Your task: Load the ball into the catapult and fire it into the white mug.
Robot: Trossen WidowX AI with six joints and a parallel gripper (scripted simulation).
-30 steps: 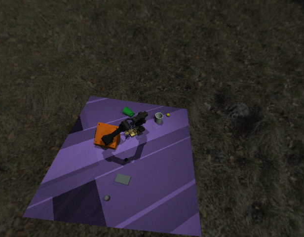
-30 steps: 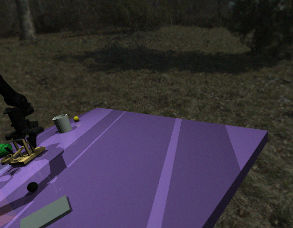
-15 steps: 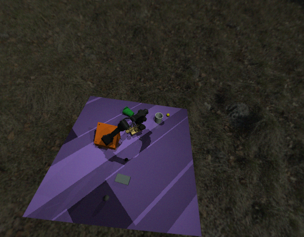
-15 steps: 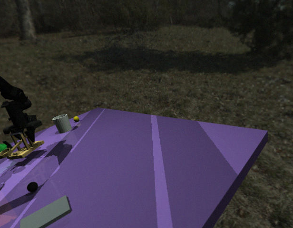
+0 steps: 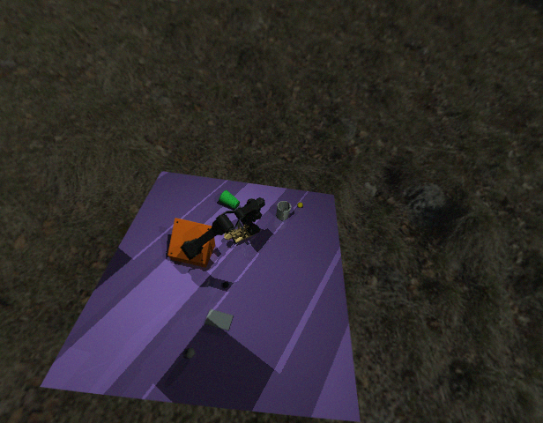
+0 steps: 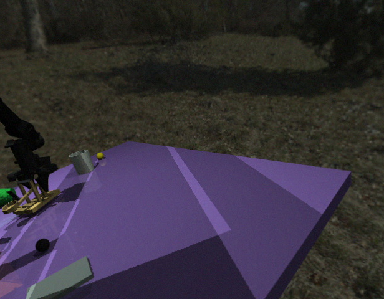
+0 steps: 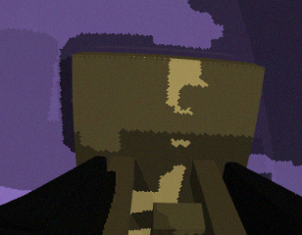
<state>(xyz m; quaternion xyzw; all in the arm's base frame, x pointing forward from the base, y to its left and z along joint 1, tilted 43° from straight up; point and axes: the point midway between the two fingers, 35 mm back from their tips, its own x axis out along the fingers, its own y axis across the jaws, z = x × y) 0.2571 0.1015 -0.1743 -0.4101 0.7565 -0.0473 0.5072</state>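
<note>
Right now the black ball is 8 cm behind my gripper tip, 35 cm to the right of it and 3 cm below it. From my gripper tip the other things lie so: yellow ball 34 cm ahead, 26 cm to the left, 2 cm below; white mug 22 cm ahead, 17 cm to the left, 1 cm below; wooden catapult 6 cm behind, 3 cm to the right, 2 cm above.
</note>
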